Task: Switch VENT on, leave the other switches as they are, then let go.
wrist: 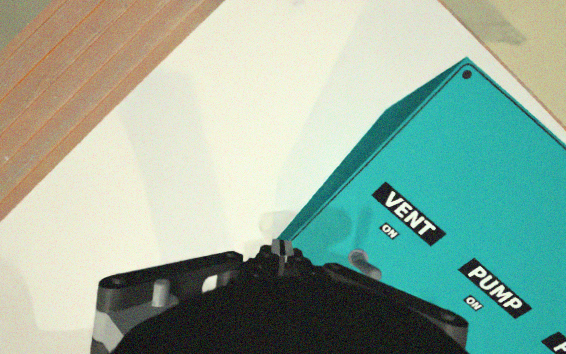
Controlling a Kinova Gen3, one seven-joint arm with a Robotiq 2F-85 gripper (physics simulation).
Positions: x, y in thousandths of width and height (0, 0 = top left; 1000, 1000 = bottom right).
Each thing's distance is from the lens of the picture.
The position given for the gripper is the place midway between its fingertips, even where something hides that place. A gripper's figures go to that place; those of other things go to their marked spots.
gripper (494, 716): 0.17 m
teal switch panel (792, 547): 0.28 m
